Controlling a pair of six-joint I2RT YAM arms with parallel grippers.
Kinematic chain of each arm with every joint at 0, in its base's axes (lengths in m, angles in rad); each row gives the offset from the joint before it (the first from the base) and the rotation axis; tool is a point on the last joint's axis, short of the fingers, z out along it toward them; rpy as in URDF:
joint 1: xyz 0 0 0.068 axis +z
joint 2: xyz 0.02 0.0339 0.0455 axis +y
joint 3: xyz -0.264 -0.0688 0 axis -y
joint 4: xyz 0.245 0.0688 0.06 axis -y
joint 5: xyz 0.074 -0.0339 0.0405 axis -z
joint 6: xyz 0.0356 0 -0.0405 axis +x
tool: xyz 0 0 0 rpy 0 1.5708 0
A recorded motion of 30 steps. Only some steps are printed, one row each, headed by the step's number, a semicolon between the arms.
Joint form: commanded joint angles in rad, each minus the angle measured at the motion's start. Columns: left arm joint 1, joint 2, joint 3, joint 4, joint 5, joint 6; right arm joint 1, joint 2, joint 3, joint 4, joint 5, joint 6.
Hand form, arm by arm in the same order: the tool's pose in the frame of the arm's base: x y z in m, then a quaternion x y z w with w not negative. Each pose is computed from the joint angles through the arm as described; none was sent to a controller.
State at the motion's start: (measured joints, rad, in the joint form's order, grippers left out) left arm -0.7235 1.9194 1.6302 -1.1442 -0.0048 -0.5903; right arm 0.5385 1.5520 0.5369 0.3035 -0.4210 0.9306
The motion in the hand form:
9: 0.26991 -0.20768 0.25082 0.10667 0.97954 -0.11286 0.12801; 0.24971 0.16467 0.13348 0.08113 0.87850 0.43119 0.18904
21: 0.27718 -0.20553 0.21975 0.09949 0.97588 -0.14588 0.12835; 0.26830 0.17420 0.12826 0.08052 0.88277 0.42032 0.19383
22: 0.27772 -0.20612 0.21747 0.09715 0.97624 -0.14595 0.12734; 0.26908 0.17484 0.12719 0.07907 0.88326 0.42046 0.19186
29: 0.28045 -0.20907 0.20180 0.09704 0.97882 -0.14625 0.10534; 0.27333 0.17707 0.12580 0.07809 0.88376 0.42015 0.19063
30: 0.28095 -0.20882 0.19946 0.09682 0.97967 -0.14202 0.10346; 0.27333 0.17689 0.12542 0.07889 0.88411 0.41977 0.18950
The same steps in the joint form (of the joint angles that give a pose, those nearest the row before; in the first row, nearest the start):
9: 0.0740 -0.2236 -0.2590 0.2358 0.0656 0.1474; -0.0058 0.0809 0.0710 0.0603 -0.0146 0.0019
21: 0.0980 -0.2017 -0.3646 0.3980 0.1270 0.1450; -0.0078 0.1685 0.1507 0.0540 0.0033 -0.0152
22: 0.0976 -0.1964 -0.3676 0.4049 0.1270 0.1398; -0.0077 0.1755 0.1545 0.0539 -0.0005 -0.0173
29: 0.0976 -0.1543 -0.3762 0.4180 0.1497 0.1376; -0.0087 0.1958 0.1733 0.0524 -0.0033 -0.0200
30: 0.0985 -0.1483 -0.3773 0.4171 0.1446 0.1393; -0.0092 0.1967 0.1733 0.0509 -0.0039 -0.0192

